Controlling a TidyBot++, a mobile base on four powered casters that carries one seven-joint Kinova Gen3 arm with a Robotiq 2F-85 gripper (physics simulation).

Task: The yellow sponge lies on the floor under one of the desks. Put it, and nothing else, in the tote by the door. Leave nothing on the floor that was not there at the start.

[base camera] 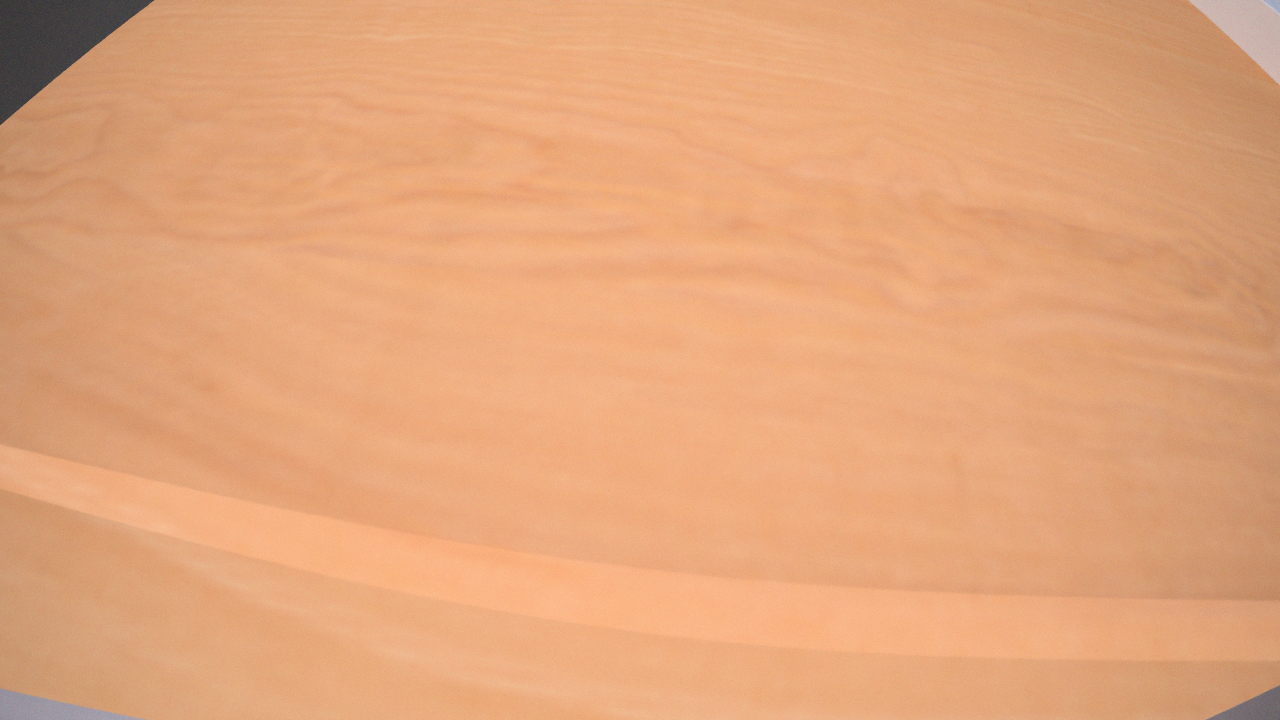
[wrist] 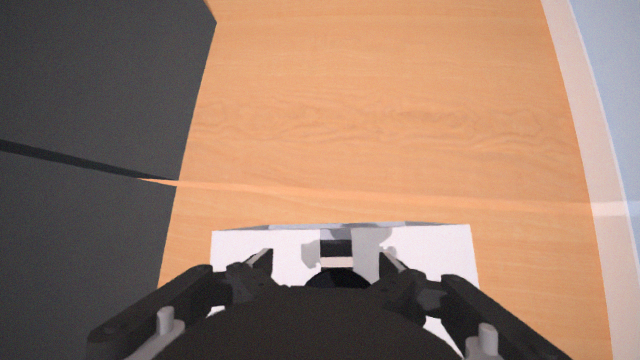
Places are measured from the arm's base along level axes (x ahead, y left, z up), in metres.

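Where they show: gripper, fingertip midpoint: [wrist: 325,262].
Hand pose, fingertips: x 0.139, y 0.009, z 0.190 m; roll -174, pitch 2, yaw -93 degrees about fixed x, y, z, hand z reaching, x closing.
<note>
After its pixels a point has its place.
My gripper [wrist: 325,262] @(y 0.009, x 0.138, z 0.190 m) is open, with its two dark fingers spread wide and no object between them. In the wrist view it hangs over the white top of my base [wrist: 440,250] @(y -0.190, x 0.107, z -0.014 m). The yellow sponge, the desks and the tote by the door do not show in the base camera view or the wrist view.
Wooden floor [base camera: 626,376] @(y -0.018, x 0.404, z -0.397 m) [wrist: 380,90] @(y -0.232, x 0.727, z -0.397 m) lies in front of my base, crossed by a bright strip of light [base camera: 501,564] [wrist: 350,195]. A tall dark grey surface [base camera: 53,44] @(y 0.658, x 0.825, z -0.362 m) [wrist: 90,90] @(y 0.686, x 0.543, z -0.027 m) stands at the left. A blue wall [wrist: 615,75] @(y -1.069, x 0.643, z -0.254 m) with a pale skirting board [wrist: 585,100] @(y -1.051, x 0.598, z -0.343 m) runs along the right.
</note>
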